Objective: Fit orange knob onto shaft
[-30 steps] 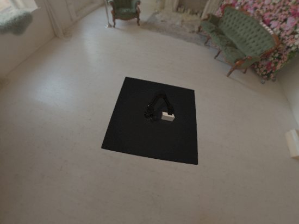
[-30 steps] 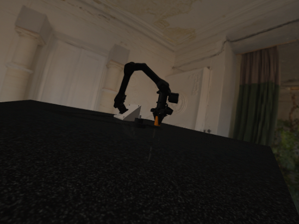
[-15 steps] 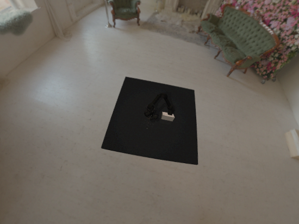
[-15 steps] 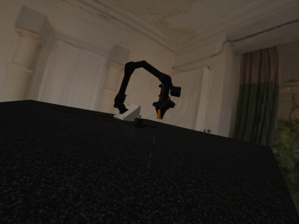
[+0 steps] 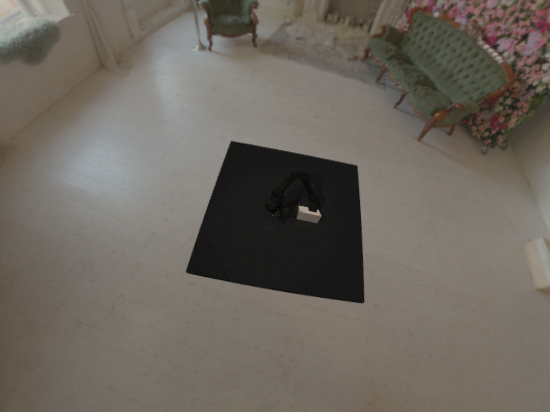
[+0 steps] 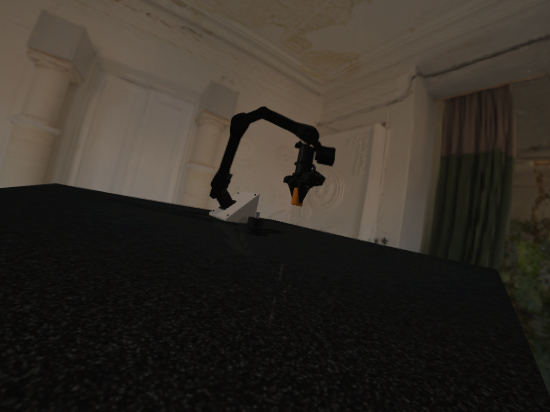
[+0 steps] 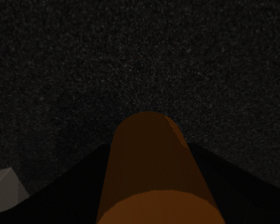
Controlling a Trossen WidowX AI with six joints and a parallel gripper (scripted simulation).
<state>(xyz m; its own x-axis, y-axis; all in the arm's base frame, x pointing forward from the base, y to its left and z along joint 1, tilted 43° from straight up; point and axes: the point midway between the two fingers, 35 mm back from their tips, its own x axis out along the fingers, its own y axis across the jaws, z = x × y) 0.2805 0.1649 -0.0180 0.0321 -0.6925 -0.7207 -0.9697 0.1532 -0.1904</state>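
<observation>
Now: gripper tip 60 mm short of the dark round pedestal, 200 mm to the left of it and 80 mm above it. Round my gripper tip: orange knob (30 mm above).
</observation>
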